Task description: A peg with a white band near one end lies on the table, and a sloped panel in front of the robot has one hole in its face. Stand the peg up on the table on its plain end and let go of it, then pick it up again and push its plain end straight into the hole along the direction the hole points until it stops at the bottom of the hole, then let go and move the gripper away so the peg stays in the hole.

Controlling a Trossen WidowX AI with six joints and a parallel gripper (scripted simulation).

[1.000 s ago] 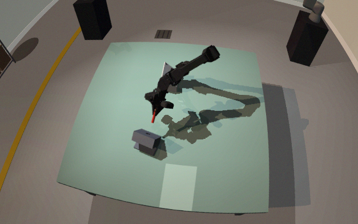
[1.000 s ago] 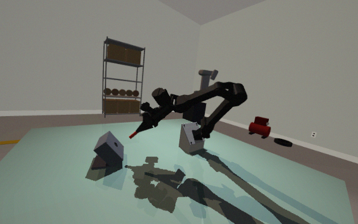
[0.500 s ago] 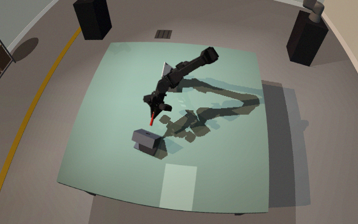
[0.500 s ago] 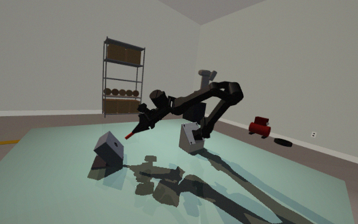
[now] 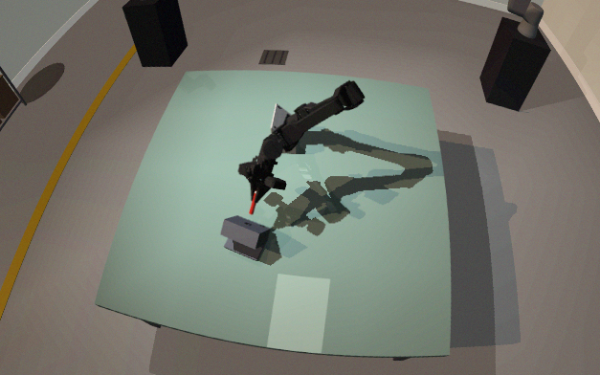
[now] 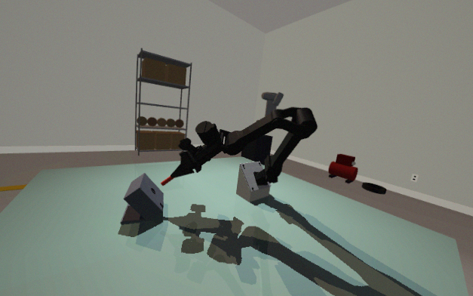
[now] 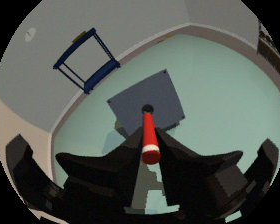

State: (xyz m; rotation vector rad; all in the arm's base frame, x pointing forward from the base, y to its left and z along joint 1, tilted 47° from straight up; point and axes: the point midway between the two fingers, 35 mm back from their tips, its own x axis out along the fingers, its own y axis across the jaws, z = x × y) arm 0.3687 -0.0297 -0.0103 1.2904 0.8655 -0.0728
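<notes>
Now: the sloped panel 80 mm ahead of my gripper tip, 70 mm below it and 20 mm to the right of it. Also, from my gripper tip: peg: 10 mm behind, 10 mm above.
</notes>
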